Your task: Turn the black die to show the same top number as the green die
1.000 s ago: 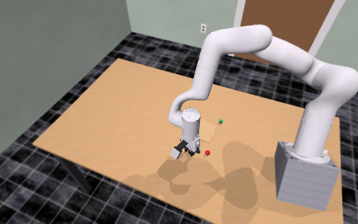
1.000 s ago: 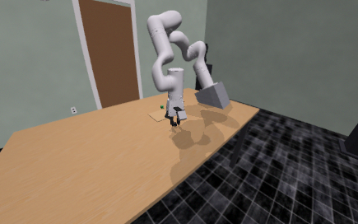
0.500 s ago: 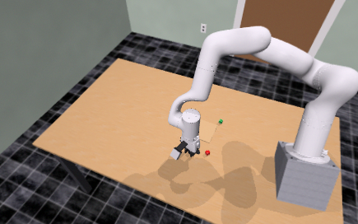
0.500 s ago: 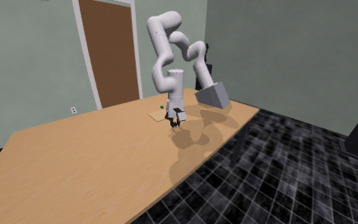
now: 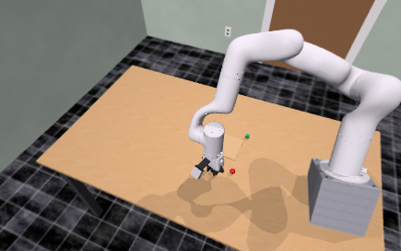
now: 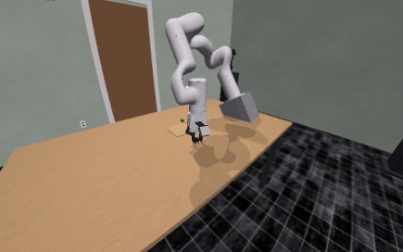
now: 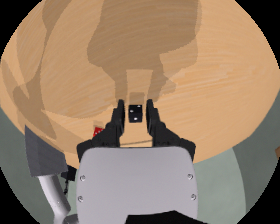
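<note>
The black die is 10 mm to the right of my hand and 10 mm below it. The rest, counted from my hand: green die: 80 mm behind, 280 mm to the right, 10 mm below; then red die: 90 mm behind, 40 mm to the right, 10 mm below; then tan mat: 10 mm behind, 180 mm to the right, 20 mm below.
</note>
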